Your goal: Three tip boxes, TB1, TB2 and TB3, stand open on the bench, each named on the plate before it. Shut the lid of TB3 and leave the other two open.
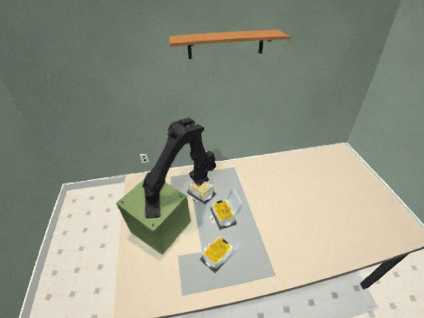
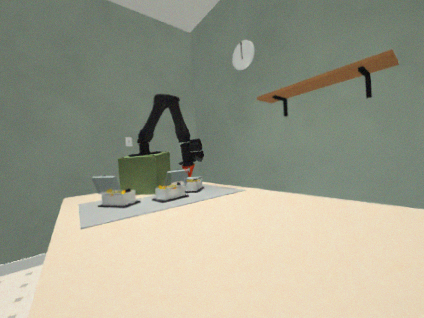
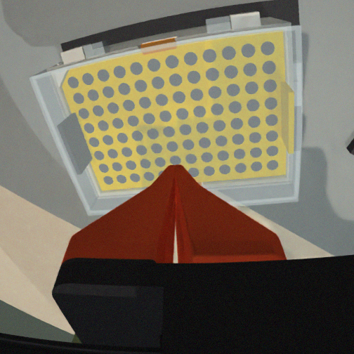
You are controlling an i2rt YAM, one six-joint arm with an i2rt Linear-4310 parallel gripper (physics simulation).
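Places are measured from the arm's base along level axes (x ahead, y left, z up), in metres.
Where they show: gripper, fingertip midpoint: (image 1: pixel 198 185) (image 2: pixel 190 176); arm's base at its link origin: (image 1: pixel 152 199) (image 2: pixel 145 154).
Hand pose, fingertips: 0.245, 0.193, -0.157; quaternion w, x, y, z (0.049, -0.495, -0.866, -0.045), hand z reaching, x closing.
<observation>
Each offset is from my fingertips to the top centre of the thing, as dx, dy, dz. "spot": to the spot under its first point. Level surfaces: height alone.
The far tip box @(+0.002, +0.003, -0.007) (image 1: pixel 201 192) (image 2: pixel 194 185) (image 3: pixel 175 107) has its clear lid lying down over the yellow tip rack; whether it is latched I cannot tell. The middle box @(+0.099, -0.186, -0.019) (image 1: pixel 223 212) (image 2: pixel 170 193) stands open, its lid @(spot: +0.184, -0.159, +0.028) (image 1: pixel 235 198) (image 2: pixel 176 176) raised. The near box @(+0.027, -0.404, -0.019) (image 1: pixel 217 251) (image 2: pixel 118 198) also stands open, its lid (image 2: pixel 106 183) raised. The names on the plates are too small to read. My gripper (image 1: pixel 199 183) (image 2: pixel 188 175) (image 3: pixel 174 176) is shut and empty, its red tips at or just above the far box's lid near one long edge; contact is unclear.
The boxes stand on a grey mat @(dz -0.085) (image 1: pixel 252 255) (image 2: pixel 95 217) on the pale bench @(dz -0.088) (image 1: pixel 320 210) (image 2: pixel 250 250). The arm stands on a green block (image 1: pixel 175 225) (image 2: pixel 145 174) beside the mat. A wooden shelf (image 1: pixel 230 37) (image 2: pixel 330 77) hangs on the wall above the bench.
</observation>
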